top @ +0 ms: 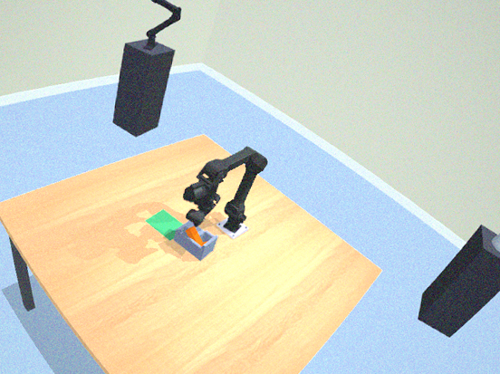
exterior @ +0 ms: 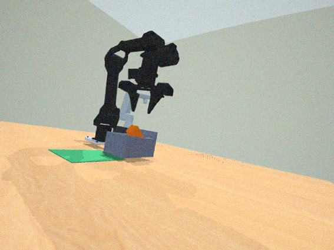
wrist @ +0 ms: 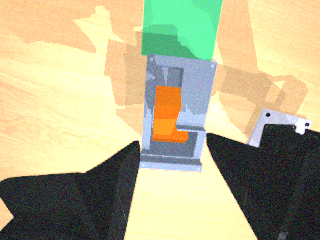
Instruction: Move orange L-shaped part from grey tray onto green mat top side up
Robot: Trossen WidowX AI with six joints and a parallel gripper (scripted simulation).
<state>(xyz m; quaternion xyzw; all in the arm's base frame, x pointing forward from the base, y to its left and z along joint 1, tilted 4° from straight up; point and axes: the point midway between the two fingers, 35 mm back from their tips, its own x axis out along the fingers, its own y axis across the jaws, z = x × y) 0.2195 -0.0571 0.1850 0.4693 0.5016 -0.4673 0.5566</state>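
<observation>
The orange L-shaped part lies 10 mm behind my gripper tip, 20 mm to the left of it and 100 mm below it. Also, from my gripper tip: green mat 20 mm behind, 150 mm to the right, 160 mm below.
</observation>
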